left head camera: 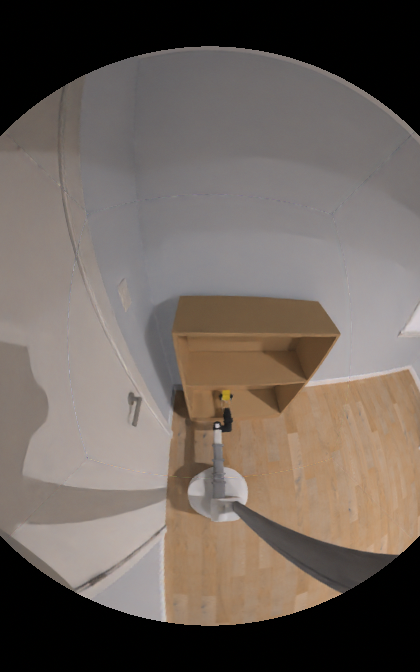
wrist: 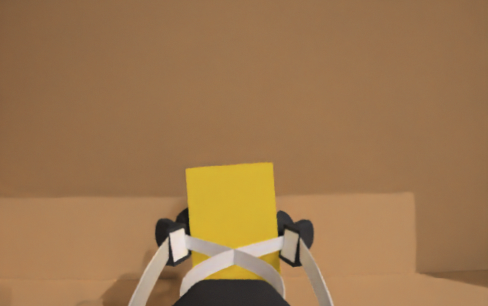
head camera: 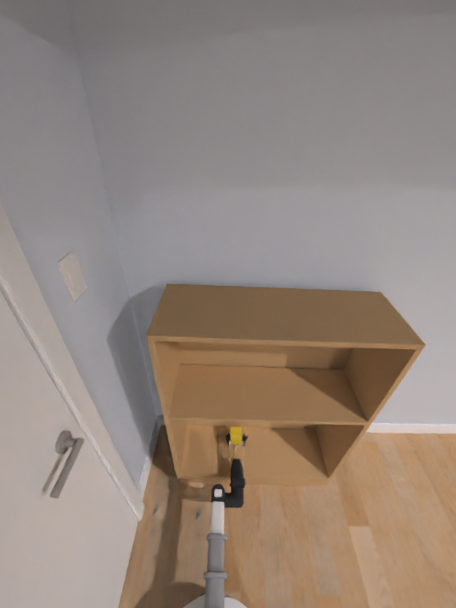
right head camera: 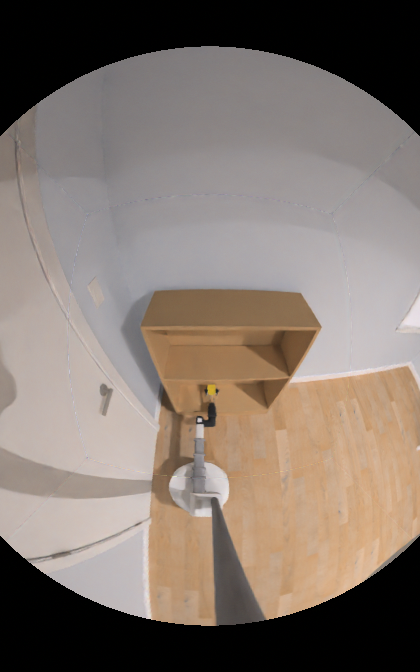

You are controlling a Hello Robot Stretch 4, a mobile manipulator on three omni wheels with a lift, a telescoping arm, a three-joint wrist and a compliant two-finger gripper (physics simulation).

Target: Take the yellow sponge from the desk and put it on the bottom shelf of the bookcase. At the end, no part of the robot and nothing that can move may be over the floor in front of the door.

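Frame: origin at the robot's base, x ahead, y left, z up, level; metres.
Where they show: gripper, between the fingertips: (left head camera: 225, 393) (wrist: 235, 227) (head camera: 236, 433).
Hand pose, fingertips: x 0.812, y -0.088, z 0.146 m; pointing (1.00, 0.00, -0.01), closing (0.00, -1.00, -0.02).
Each offset is from my fingertips to the centre of the thing. "*": to the spot under its first point. Level surfaces: height alone.
The yellow sponge {dy +0.000, dx -0.015, dz +0.003 m} (head camera: 236, 434) (left head camera: 226, 395) (right head camera: 211, 388) (wrist: 231, 205) is in the lower compartment of the wooden bookcase {* dy -0.106, dx -0.074, dz +0.886 m} (head camera: 285, 315) (left head camera: 250, 315) (right head camera: 230, 309), left of its middle. My gripper (head camera: 236, 439) (left head camera: 226, 397) (right head camera: 211, 391) (wrist: 235, 227) is shut on the sponge, with one finger at each side. The bottom shelf {dz -0.073 m} (head camera: 290, 455) shows below and to the right of the sponge. Whether the sponge touches it is unclear. The desk does not show in these views.
The white door (head camera: 75, 540) (left head camera: 110, 440) (right head camera: 80, 435) with its handle {* dy +0.421, dx -0.481, dz +0.758 m} (head camera: 67, 467) is at the left. My round white base (left head camera: 237, 487) (right head camera: 218, 482) stands on the floor close beside the door. The arm (head camera: 216, 555) reaches forward. The middle shelf (head camera: 270, 395) is above the gripper.
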